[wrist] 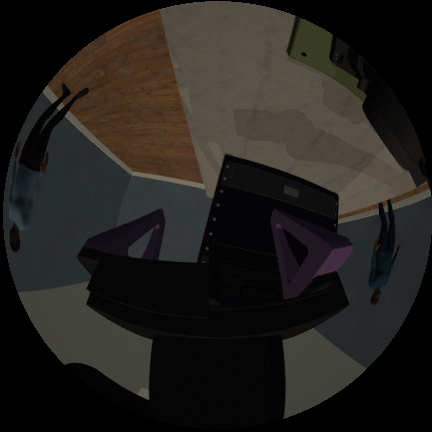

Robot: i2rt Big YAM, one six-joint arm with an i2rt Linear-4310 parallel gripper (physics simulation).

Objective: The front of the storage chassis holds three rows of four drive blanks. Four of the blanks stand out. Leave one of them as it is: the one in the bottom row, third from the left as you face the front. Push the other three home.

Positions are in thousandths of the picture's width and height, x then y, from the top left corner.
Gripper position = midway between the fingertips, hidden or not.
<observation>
I see my gripper (503, 497) and a rack housing (571, 446).
</observation>
